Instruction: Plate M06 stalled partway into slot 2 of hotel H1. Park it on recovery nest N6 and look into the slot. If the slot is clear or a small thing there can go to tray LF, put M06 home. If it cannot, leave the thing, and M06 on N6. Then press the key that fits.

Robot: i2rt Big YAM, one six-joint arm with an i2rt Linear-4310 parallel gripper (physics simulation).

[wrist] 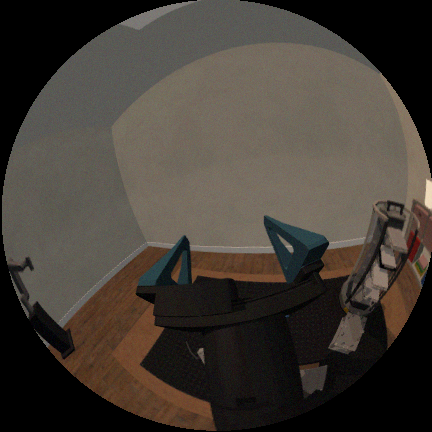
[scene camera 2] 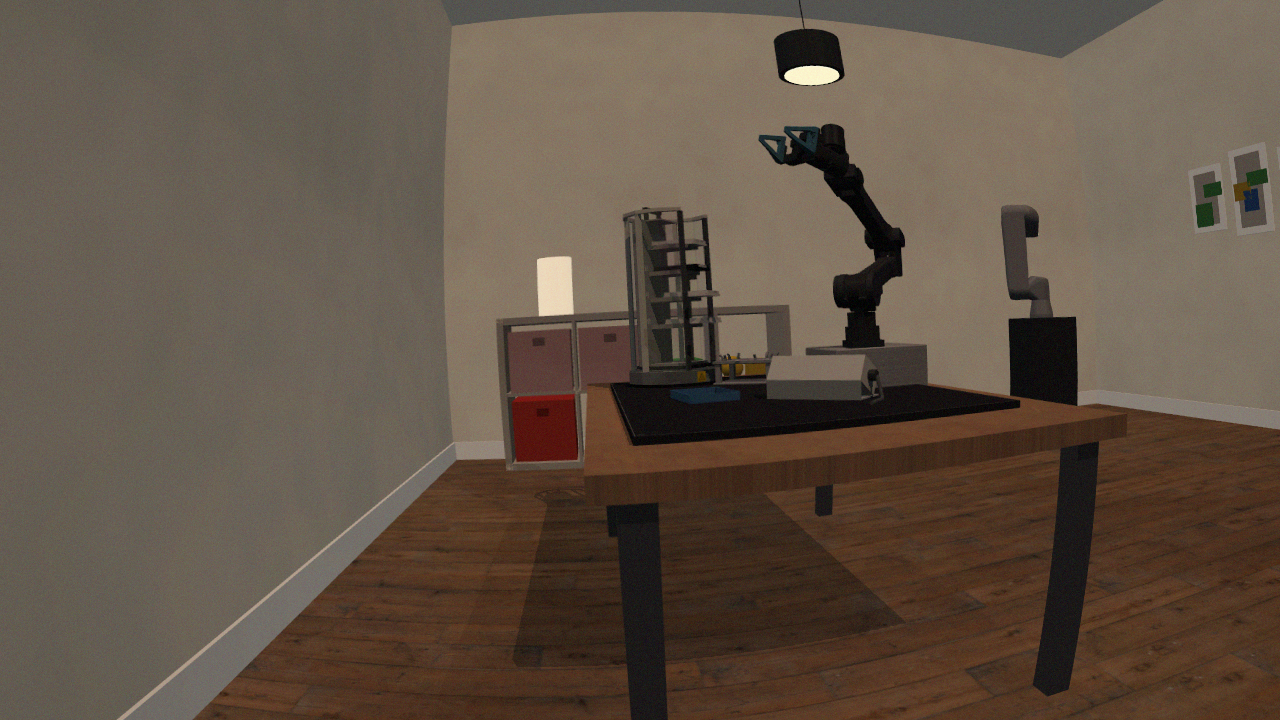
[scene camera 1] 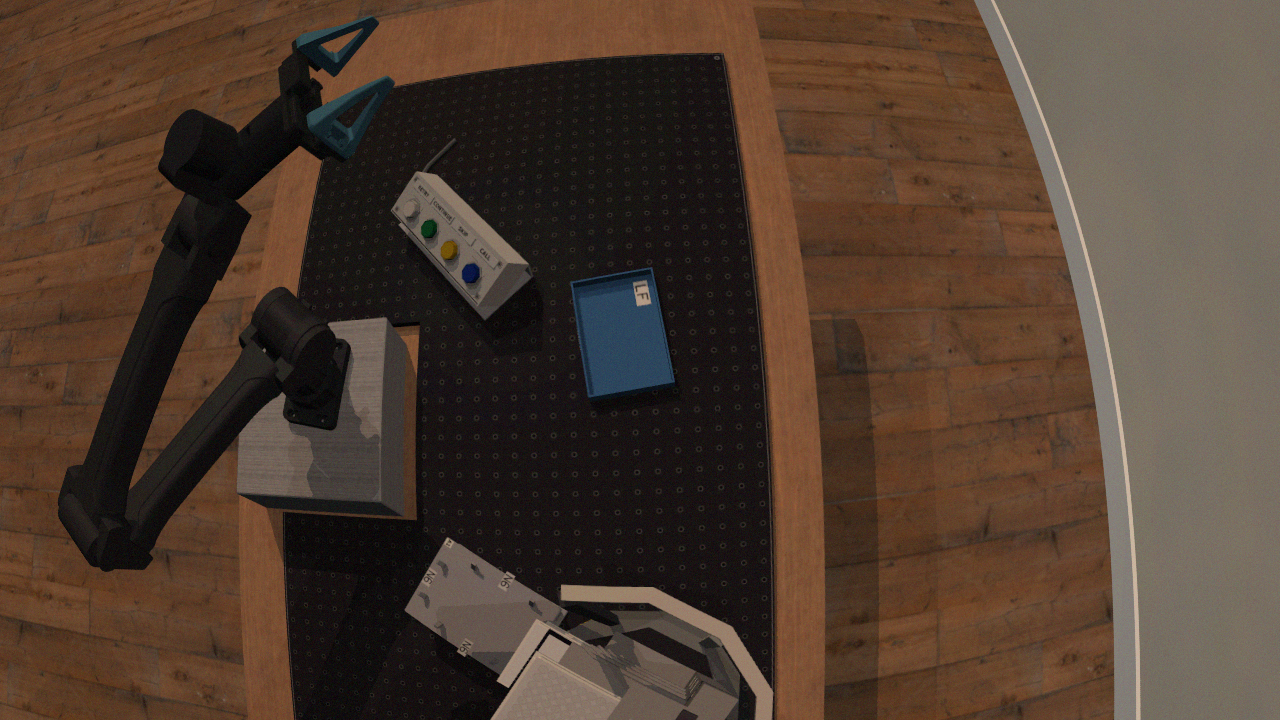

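Pixels of known places: gripper, fingertip midpoint: (wrist: 224, 229) (scene camera 2: 771, 133) (scene camera 1: 383, 47); arm's base at its link origin: (scene camera 2: 863, 346) (scene camera 1: 318, 383).
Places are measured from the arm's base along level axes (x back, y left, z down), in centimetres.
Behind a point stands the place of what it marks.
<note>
My gripper (scene camera 1: 383, 50) {x -20.2, y 17.8, z -47.1 cm} (scene camera 2: 773, 132) {x -20.2, y 17.8, z -47.1 cm} (wrist: 224, 229) {x -20.2, y 17.8, z -47.1 cm} is open and empty, high above the table's far-left corner in the first scene view, away from the hotel. Hotel H1 (scene camera 1: 662, 598) {x -48.8, y -22.5, z -37.8 cm} (scene camera 2: 671, 376) {x -46.6, y -21.4, z 6.0 cm} stands at the bottom right of the first scene view, holding several pale plates on its levels. I cannot tell which is M06, and the inside of slot 2 is hidden. Nest N6 (scene camera 1: 483, 608) {x -26.7, y -24.5, z 2.8 cm} (wrist: 348, 332) {x -25.6, y -23.1, z 2.8 cm} is a bare grey plate with N6 labels beside the hotel. Blue tray LF (scene camera 1: 623, 344) {x -38.7, y 12.3, z 8.5 cm} (scene camera 2: 704, 394) {x -38.2, y 21.7, z 7.1 cm} is empty. The key box (scene camera 1: 460, 214) {x -15.8, y 25.5, z 0.6 cm} (scene camera 2: 814, 376) {x -16.7, y 27.5, z 4.3 cm} has white, green, yellow and blue keys.
The arm's grey base block (scene camera 1: 358, 465) {x -8.6, y -9.8, z 0.0 cm} (scene camera 2: 904, 362) {x 8.7, y 7.4, z 3.8 cm} stands at the mat's left edge in the first scene view. The key box lies between it and the mat's upper part, with a thin cable (scene camera 1: 439, 154) {x -6.6, y 40.2, z 8.1 cm} at its end. A lamp (scene camera 2: 808, 58) hangs overhead.
</note>
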